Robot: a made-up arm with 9 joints. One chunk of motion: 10 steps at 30 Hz.
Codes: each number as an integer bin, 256 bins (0 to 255) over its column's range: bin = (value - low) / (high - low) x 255, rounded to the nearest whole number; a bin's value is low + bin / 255 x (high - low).
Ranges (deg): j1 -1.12..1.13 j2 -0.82..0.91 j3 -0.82..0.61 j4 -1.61..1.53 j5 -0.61..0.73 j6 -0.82..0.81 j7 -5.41..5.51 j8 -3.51..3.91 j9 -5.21..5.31
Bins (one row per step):
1: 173 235 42 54 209 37 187 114 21
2: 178 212 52 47 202 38 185 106 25
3: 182 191 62 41 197 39 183 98 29
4: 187 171 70 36 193 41 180 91 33
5: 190 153 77 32 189 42 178 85 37
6: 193 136 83 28 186 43 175 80 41
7: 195 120 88 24 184 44 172 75 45
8: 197 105 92 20 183 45 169 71 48
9: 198 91 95 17 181 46 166 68 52
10: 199 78 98 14 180 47 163 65 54
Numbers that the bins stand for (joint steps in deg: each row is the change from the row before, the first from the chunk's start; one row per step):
1: 0.406 0.774 -0.584 -0.945 0.488 -0.583 2.598 -0.193 -4.344
2: 0.451 0.618 -0.528 -1.031 0.451 -0.577 2.512 -0.426 -4.179
3: 0.486 0.476 -0.472 -1.105 0.425 -0.571 2.427 -0.658 -4.014
4: 0.530 0.340 -0.427 -1.167 0.404 -0.558 2.298 -0.862 -3.849
5: 0.556 0.218 -0.388 -1.216 0.383 -0.552 2.213 -1.037 -3.684
6: 0.583 0.103 -0.355 -1.265 0.367 -0.545 2.084 -1.182 -3.519
7: 0.601 -0.006 -0.327 -1.314 0.357 -0.539 1.956 -1.328 -3.354
8: 0.618 -0.108 -0.304 -1.364 0.352 -0.532 1.827 -1.444 -3.230
9: 0.627 -0.203 -0.287 -1.401 0.341 -0.526 1.699 -1.531 -3.065
10: 0.636 -0.291 -0.270 -1.438 0.336 -0.520 1.570 -1.619 -2.982

